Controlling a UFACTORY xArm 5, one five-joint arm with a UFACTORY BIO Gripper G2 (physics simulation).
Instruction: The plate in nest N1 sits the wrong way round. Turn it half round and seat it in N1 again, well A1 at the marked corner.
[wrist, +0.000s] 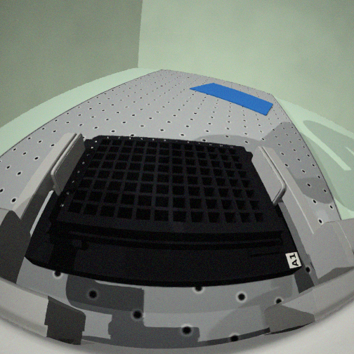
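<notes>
The black plate (167, 182), with a grid of square wells, sits in the black nest (175, 265) in the wrist view. Small pale marks run along its left and far edges; they are too small to read. The nest's white A1 label (293, 260) is at its near right corner. My gripper (171, 172) is shut on the plate, one finger pad against its left side and the other against its right side. The plate looks level and low in the nest; the contact under it is hidden.
A grey deck (160, 119) with rows of holes lies around the nest. A flat blue rectangle (235, 98) lies on the deck at the far right. Pale green walls stand behind.
</notes>
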